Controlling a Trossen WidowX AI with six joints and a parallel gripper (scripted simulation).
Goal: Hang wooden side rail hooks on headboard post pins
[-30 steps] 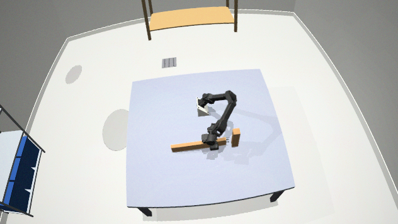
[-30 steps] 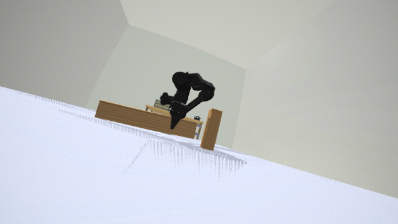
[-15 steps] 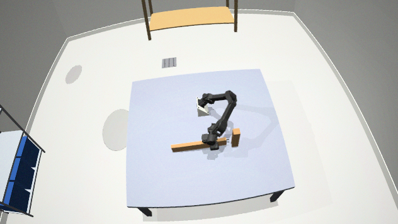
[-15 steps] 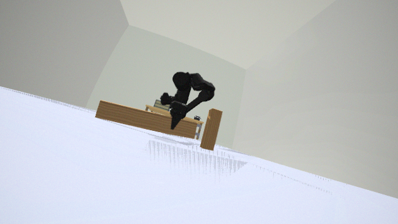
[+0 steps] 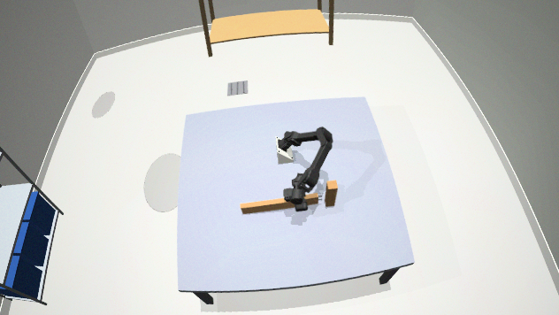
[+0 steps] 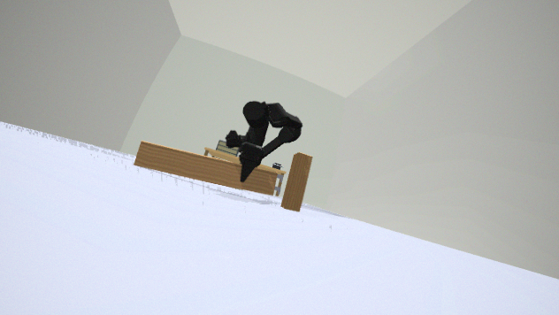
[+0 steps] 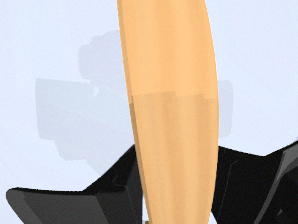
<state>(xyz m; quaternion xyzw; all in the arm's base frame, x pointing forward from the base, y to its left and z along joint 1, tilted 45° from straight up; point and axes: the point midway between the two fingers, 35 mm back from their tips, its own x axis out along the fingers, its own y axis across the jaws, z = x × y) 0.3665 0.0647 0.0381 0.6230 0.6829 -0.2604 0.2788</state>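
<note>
Now: gripper tip 1 cm past the headboard post, 16 cm to the right of it and 4 cm below it.
</note>
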